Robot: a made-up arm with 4 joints. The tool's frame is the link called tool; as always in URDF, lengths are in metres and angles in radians. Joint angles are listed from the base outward. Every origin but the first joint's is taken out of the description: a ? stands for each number. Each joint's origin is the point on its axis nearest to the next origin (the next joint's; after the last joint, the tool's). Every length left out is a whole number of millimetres.
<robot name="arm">
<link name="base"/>
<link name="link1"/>
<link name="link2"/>
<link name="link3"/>
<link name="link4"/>
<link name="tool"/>
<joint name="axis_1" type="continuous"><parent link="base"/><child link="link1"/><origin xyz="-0.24 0 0.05"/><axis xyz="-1 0 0"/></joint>
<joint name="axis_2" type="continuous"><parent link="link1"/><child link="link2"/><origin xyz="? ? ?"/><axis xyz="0 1 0"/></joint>
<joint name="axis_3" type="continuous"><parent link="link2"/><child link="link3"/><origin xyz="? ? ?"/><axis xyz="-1 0 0"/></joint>
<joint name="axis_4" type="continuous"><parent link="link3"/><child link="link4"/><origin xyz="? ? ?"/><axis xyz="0 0 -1"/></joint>
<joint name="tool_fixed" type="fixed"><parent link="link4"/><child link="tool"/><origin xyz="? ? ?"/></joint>
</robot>
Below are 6 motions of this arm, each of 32 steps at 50 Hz.
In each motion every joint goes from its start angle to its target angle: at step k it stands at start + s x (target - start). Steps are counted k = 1, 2, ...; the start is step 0. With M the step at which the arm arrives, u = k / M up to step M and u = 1 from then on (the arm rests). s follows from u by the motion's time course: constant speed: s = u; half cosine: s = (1 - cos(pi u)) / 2; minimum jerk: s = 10 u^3 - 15 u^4 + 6 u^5.
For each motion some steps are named. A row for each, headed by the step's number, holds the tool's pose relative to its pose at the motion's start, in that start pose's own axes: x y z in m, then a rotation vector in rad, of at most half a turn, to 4 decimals.
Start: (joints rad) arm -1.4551 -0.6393 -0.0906 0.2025
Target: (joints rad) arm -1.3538 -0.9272 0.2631 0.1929
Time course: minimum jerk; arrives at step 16
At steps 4, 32:
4: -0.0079 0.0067 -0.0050 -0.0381 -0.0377 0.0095
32: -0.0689 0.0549 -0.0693 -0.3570 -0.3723 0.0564

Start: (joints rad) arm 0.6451 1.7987 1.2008 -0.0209
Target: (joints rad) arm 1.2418 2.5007 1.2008 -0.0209
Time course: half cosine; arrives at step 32
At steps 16, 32:
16: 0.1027 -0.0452 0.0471 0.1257 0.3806 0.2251
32: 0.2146 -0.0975 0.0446 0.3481 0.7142 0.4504

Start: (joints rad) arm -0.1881 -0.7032 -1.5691 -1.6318
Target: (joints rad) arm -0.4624 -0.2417 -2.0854 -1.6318
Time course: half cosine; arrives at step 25
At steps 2, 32:
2: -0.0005 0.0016 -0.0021 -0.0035 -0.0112 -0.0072
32: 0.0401 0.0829 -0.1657 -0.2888 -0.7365 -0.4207

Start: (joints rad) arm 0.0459 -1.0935 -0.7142 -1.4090
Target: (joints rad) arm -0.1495 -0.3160 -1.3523 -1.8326
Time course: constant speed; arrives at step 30
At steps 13, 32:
13: -0.0273 -0.0003 -0.0159 0.1929 -0.3112 -0.1180
32: -0.0203 0.0490 -0.0615 0.2492 -0.7554 -0.3499

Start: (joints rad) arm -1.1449 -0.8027 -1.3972 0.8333
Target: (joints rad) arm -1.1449 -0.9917 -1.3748 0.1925
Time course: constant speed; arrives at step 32
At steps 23, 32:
23: -0.0476 -0.0504 -0.0024 0.0007 -0.0297 0.5942
32: -0.0561 -0.0774 -0.0040 -0.0025 -0.0424 0.8265

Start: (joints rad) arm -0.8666 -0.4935 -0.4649 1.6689
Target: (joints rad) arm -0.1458 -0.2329 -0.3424 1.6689
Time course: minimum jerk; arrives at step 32
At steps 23, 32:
23: -0.1351 0.0128 -0.0893 -0.2250 -0.7071 0.1258
32: -0.1503 0.0108 -0.1117 -0.2529 -0.8255 0.1393

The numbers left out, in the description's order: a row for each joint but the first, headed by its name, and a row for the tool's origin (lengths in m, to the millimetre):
axis_2: 0 0.07 0.06
axis_3: -0.06 0 0
axis_4: 0 -0.1 0.19
tool: -0.06 0.12 0

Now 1 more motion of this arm.
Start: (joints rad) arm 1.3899 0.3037 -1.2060 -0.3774
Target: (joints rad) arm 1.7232 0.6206 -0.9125 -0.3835
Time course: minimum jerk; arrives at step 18
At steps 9, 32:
9: 0.0378 0.0661 -0.0203 -0.2758 0.1213 -0.1670
32: 0.0854 0.1167 -0.0618 -0.5389 0.2412 -0.3447

